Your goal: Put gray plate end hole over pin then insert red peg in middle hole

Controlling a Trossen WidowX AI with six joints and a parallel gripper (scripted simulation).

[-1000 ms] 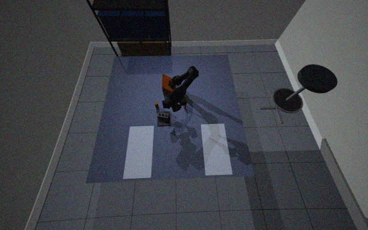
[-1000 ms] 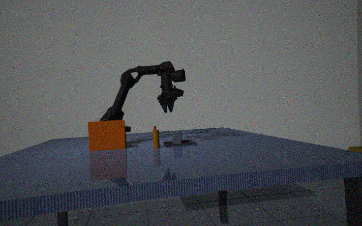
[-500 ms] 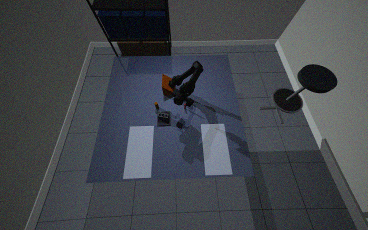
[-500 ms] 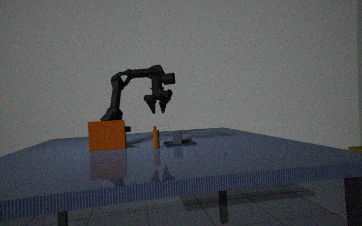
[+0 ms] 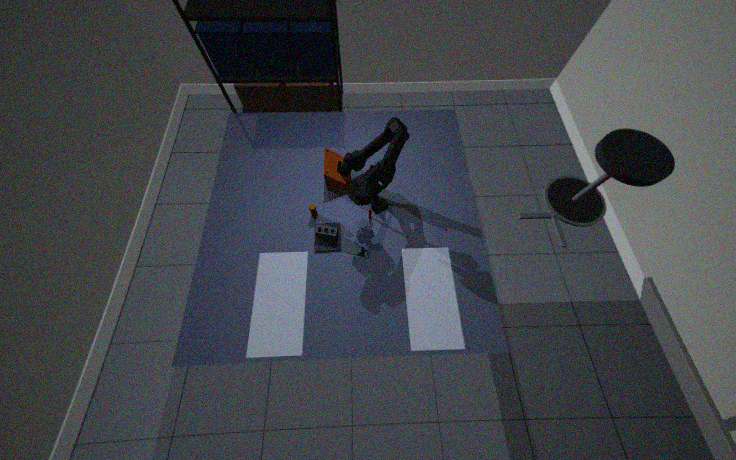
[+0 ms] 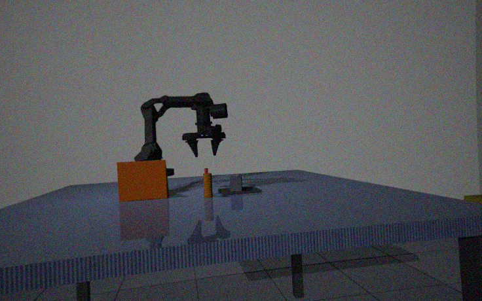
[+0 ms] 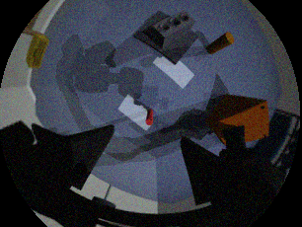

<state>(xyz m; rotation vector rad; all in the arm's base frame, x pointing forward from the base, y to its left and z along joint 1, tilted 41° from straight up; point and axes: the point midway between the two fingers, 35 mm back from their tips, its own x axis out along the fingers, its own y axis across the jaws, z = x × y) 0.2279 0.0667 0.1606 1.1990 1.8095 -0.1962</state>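
The red peg lies 90 mm below my gripper tip. The rest, counted from my gripper tip: dark base 120 mm ahead, 170 mm to the right, 120 mm below; gray plate 120 mm ahead, 180 mm to the right, 80 mm below; orange cylinder 20 mm ahead, 260 mm to the right, 90 mm below.
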